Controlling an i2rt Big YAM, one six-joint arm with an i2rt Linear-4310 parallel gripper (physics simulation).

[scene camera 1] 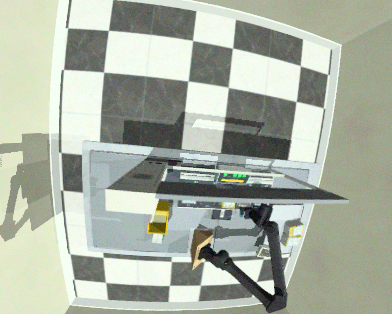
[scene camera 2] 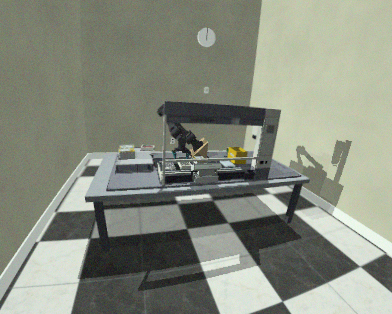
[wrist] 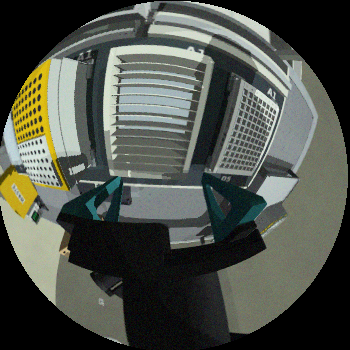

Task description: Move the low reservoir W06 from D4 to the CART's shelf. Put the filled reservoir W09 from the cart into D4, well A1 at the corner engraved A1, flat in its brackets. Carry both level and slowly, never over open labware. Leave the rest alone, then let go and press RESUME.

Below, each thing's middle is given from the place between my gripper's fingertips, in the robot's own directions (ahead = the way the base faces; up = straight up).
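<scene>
The pale 12-trough reservoir point(wrist: 153, 99) has my gripper 60 mm short of it, 20 mm to the right of it and 10 mm above it; going by their middles, of the things named here it is the nearest to my gripper. The instrument tower point(scene camera 1: 120, 197) is 640 mm to the left of my gripper, 140 mm ahead of it and 200 mm above it. Going by their middles, of the things named here the tower is the farthest from my gripper. There is also the cart shelf point(wrist: 273, 189), which is 390 mm to the right of my gripper, 170 mm behind it and 20 mm below it.
</scene>
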